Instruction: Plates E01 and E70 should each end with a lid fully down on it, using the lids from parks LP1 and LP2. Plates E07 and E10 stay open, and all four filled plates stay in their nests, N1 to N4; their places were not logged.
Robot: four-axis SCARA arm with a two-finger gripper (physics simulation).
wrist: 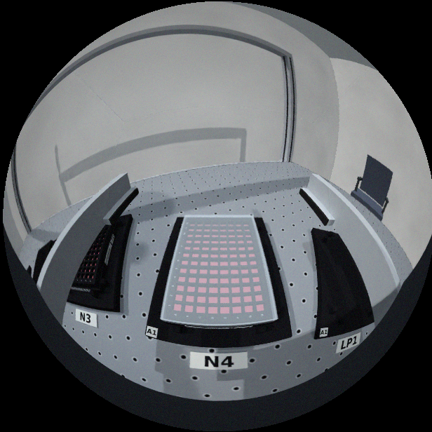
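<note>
A clear lid lies level over a plate with pink-looking wells in nest N4. The lid covers the plate's wells, and the plate's name does not show. My gripper is open and empty, its two grey fingers standing wide to the left and right of N4, apart from the lid. At the left, a dark plate with red wells sits in nest N3, partly hidden behind the left finger; its label is too small to read. Lid park LP1, at the right, holds no lid.
A perforated grey deck runs between the nests and behind them. More dark parts show at the far left, partly behind the left finger. A dark chair stands beyond the deck at the right, and a pale wall is behind.
</note>
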